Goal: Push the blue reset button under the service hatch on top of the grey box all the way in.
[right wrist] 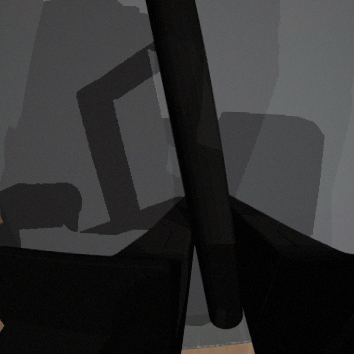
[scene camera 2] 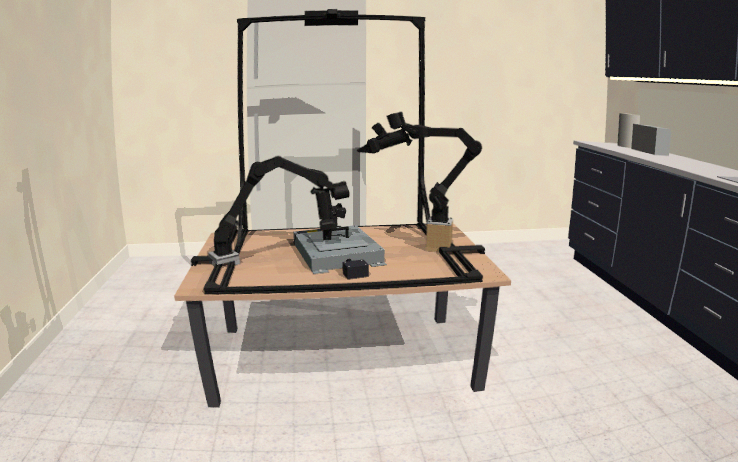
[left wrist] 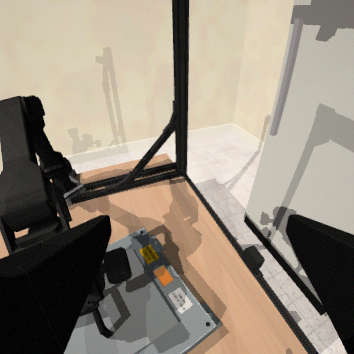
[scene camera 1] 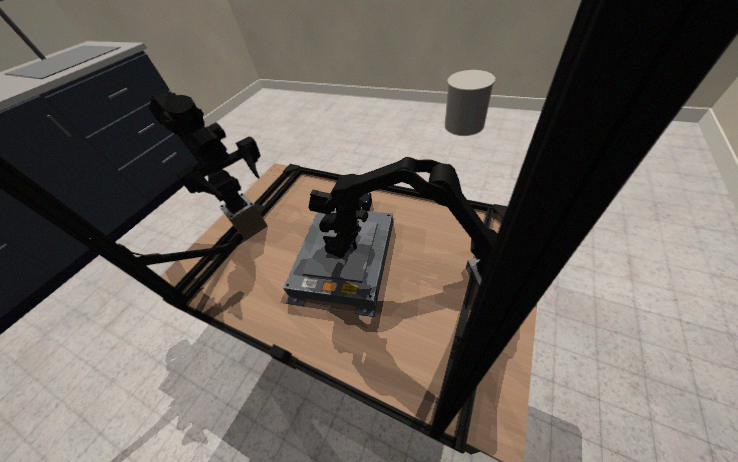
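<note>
The grey box (scene camera 1: 387, 235) (scene camera 2: 314, 259) (left wrist: 196, 313) lies on the table, its service hatch (scene camera 1: 313, 265) (scene camera 2: 356, 247) down flat on top. The hatch has a black bar handle (scene camera 2: 347, 232) (left wrist: 102, 324) (right wrist: 185, 100). My right gripper (scene camera 1: 344, 251) (scene camera 2: 328, 236) (right wrist: 206, 203) points down over the hatch and is shut on the handle, near one end of its bar. The blue button does not show in any view. My left gripper (scene camera 1: 238, 186) (scene camera 2: 360, 149) (left wrist: 199, 223) is open and empty, high up, away from the box.
White, orange (scene camera 1: 328, 286) (left wrist: 163, 275) and yellow (scene camera 1: 349, 288) (left wrist: 149, 254) labels lie along one edge of the box. A small black block (scene camera 2: 355, 268) stands beside the box. A black frame (scene camera 2: 348, 287) edges the wooden table (scene camera 1: 413, 337), with tall posts (scene camera 2: 422, 108) at its sides.
</note>
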